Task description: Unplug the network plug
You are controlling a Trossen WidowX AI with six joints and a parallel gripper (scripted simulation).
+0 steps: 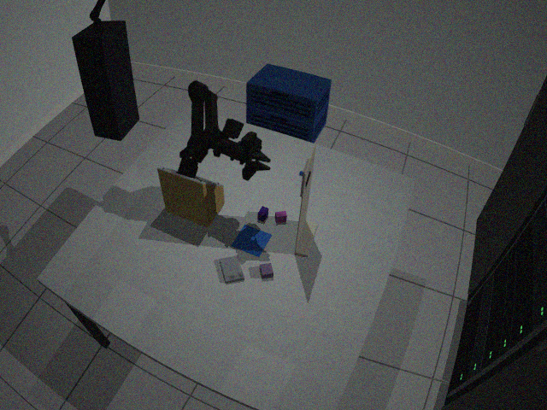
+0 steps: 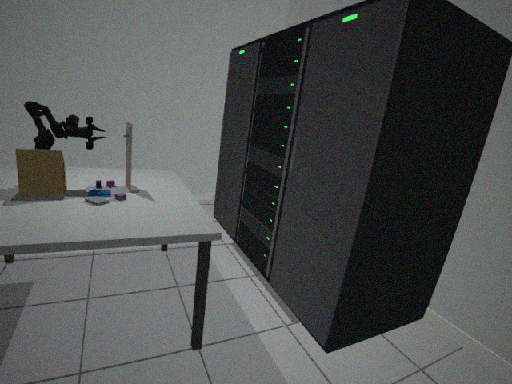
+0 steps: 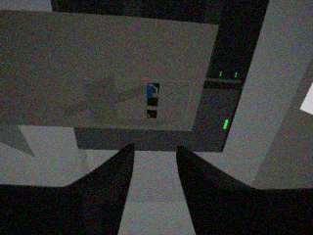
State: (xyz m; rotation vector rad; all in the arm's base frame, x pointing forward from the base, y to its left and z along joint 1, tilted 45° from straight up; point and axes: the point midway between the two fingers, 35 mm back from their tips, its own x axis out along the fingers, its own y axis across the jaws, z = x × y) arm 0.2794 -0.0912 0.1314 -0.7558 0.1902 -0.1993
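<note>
Now: the grey network plug 120 mm ahead of my gripper tip. Round my gripper tip: grey flat block (70 mm behind, 230 mm to the right, 340 mm below); blue marked square (40 mm behind, 70 mm to the right, 340 mm below); beige panel (140 mm ahead, 10 mm to the right, 150 mm below).
</note>
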